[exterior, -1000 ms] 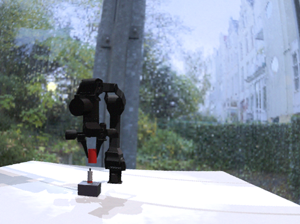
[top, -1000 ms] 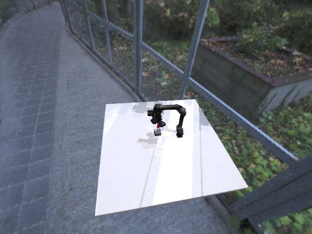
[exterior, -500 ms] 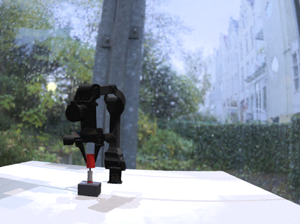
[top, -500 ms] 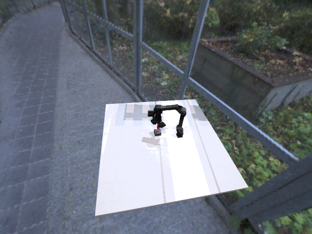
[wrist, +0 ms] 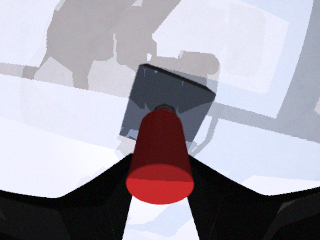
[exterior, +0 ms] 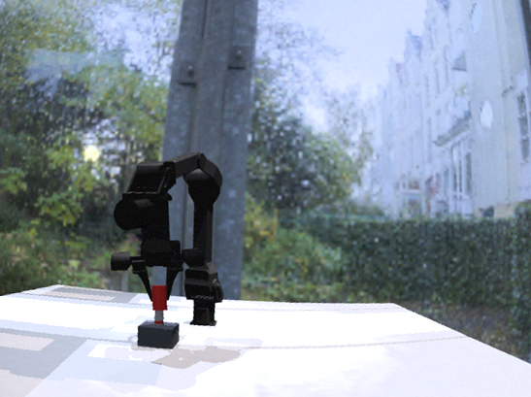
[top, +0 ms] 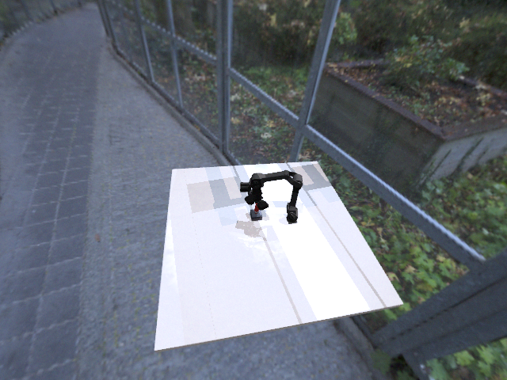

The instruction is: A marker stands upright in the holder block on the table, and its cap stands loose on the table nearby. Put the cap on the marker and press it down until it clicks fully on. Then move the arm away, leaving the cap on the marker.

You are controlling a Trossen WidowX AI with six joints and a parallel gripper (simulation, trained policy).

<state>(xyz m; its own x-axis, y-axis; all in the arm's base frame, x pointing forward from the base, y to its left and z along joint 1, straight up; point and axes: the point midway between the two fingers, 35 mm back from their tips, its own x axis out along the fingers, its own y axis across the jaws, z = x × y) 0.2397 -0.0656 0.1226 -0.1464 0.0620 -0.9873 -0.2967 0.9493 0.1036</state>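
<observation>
Right now the grey marker is 10 mm ahead of my gripper tip and 20 mm below it. Also, from my gripper tip: red cap: 10 mm ahead, 10 mm above; then dark holder block: 10 mm ahead, 70 mm below.
</observation>
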